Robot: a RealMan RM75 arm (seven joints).
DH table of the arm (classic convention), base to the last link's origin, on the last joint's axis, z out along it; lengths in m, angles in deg. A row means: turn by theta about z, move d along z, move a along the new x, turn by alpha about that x. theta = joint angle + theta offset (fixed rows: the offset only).
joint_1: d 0.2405, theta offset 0, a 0, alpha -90
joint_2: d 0, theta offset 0, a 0, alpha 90
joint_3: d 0.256, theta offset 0, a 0, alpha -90
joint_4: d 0, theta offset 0, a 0, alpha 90
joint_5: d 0.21, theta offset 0, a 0, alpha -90
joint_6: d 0, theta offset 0, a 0, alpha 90
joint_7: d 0.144, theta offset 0, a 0, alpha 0
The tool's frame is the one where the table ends.
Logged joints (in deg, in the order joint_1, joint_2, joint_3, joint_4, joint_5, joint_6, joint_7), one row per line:
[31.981 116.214 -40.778 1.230 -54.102 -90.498 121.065]
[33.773 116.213 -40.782 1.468 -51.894 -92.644 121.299]
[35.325 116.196 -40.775 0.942 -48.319 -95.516 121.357]
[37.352 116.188 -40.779 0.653 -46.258 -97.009 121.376]
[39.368 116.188 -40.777 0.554 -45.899 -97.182 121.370]
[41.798 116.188 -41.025 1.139 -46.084 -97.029 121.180]
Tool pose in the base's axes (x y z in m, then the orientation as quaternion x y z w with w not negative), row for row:
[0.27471 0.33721 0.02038 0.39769 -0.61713 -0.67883 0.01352]
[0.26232 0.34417 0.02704 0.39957 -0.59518 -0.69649 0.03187]
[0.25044 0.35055 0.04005 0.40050 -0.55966 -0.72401 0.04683]
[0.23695 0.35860 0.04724 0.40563 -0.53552 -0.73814 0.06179]
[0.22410 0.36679 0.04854 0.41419 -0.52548 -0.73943 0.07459]
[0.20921 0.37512 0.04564 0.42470 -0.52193 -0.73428 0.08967]
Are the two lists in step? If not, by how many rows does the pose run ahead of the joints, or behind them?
They are in step.
